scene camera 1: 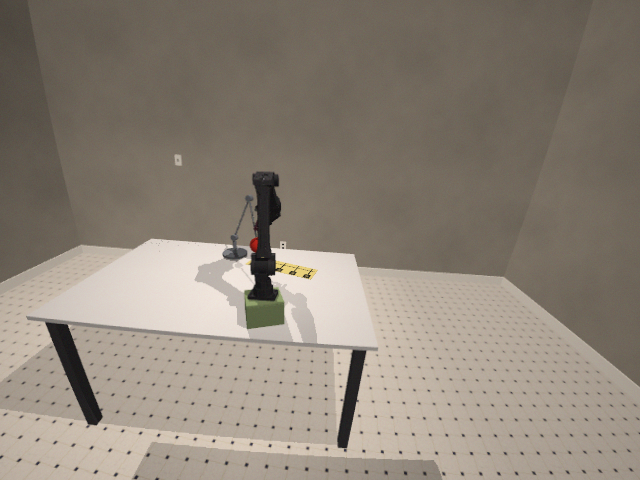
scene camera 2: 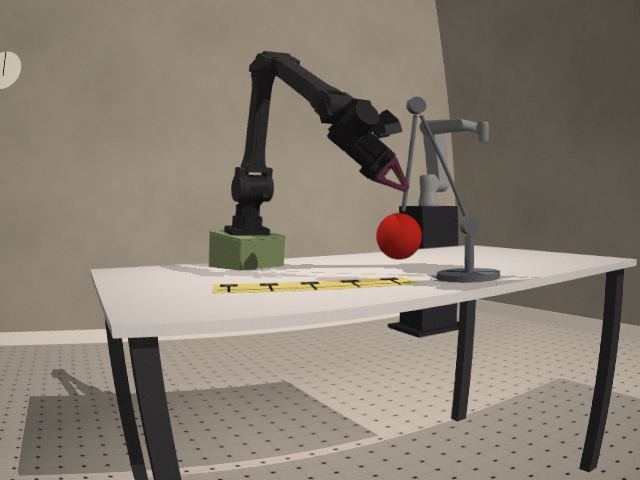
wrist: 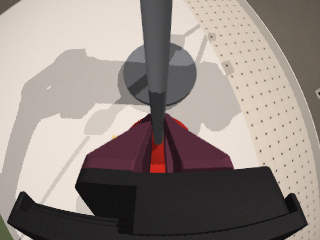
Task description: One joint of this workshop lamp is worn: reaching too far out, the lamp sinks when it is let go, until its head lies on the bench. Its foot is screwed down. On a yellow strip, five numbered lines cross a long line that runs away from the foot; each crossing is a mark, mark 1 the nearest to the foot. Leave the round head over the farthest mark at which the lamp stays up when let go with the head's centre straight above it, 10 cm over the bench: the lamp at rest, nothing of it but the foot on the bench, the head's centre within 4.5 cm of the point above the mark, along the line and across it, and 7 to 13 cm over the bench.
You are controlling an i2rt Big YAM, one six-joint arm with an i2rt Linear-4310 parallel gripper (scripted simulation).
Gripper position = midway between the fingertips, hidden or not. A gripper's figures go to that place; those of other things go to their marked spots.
Labels:
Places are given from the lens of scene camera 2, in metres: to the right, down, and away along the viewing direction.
my gripper [scene camera 2: 407,189]: 0.19, -0.11, 1.26
red round head [scene camera 2: 399,236]: 0.16, -0.01, 1.21

